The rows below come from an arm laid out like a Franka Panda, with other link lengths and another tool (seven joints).
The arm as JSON. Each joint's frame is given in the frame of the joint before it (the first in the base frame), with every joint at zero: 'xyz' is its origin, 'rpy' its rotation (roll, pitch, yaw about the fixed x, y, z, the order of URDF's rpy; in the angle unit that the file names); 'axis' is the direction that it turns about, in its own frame. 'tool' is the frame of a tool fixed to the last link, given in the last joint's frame.
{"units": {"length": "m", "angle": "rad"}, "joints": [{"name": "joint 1", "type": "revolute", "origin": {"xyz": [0.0, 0.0, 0.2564], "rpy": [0.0, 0.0, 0.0]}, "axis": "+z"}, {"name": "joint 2", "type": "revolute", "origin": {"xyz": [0.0, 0.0, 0.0], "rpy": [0.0, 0.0, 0.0]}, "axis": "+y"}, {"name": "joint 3", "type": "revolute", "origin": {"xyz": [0.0, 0.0, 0.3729], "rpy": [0.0, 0.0, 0.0]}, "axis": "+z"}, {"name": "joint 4", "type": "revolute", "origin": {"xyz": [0.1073, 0.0, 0.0], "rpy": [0.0, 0.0, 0.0]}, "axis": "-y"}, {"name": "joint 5", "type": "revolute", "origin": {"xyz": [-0.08, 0.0, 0.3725], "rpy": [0.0, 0.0, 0.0]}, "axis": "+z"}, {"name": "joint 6", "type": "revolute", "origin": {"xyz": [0.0, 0.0, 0.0], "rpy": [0.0, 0.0, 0.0]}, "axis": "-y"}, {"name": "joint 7", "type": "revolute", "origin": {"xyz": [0.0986, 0.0, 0.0], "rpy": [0.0, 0.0, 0.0]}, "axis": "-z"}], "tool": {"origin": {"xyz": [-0.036, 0.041, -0.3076], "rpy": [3.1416, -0.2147, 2.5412]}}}
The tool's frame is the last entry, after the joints.
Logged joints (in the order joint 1, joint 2, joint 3, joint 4, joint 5, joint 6, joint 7), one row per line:
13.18, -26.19, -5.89, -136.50, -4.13, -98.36, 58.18
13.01, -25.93, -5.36, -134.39, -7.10, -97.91, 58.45
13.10, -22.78, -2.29, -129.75, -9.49, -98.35, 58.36
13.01, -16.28, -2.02, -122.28, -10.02, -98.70, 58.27
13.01, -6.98, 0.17, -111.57, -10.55, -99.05, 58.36
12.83, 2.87, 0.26, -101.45, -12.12, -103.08, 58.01
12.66, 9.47, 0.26, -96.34, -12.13, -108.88, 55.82
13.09, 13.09, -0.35, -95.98, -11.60, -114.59, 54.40
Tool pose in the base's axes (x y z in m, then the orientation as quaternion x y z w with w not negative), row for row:
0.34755, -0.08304, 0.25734, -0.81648, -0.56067, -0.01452, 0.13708
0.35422, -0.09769, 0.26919, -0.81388, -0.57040, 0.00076, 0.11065
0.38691, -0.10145, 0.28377, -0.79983, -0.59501, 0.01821, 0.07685
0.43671, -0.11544, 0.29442, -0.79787, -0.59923, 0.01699, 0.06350
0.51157, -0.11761, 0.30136, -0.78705, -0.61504, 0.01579, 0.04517
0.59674, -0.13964, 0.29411, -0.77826, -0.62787, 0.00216, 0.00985
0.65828, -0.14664, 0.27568, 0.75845, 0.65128, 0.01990, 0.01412
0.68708, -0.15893, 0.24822, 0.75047, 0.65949, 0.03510, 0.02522
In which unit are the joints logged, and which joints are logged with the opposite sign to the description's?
The joints are logged in degrees. Opposite sign: joint 1, joint 6.
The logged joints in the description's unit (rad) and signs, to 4 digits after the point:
-0.2300, -0.4571, -0.1028, -2.3824, -0.0721, 1.7167, 1.0154
-0.2271, -0.4526, -0.0935, -2.3455, -0.1239, 1.7089, 1.0201
-0.2286, -0.3976, -0.0400, -2.2646, -0.1656, 1.7165, 1.0186
-0.2271, -0.2841, -0.0353, -2.1342, -0.1749, 1.7226, 1.0170
-0.2271, -0.1218, 0.0030, -1.9473, -0.1841, 1.7287, 1.0186
-0.2239, 0.0501, 0.0045, -1.7706, -0.2115, 1.7991, 1.0125
-0.2210, 0.1653, 0.0045, -1.6815, -0.2117, 1.9003, 0.9742
-0.2285, 0.2285, -0.0061, -1.6752, -0.2025, 2.0000, 0.9495

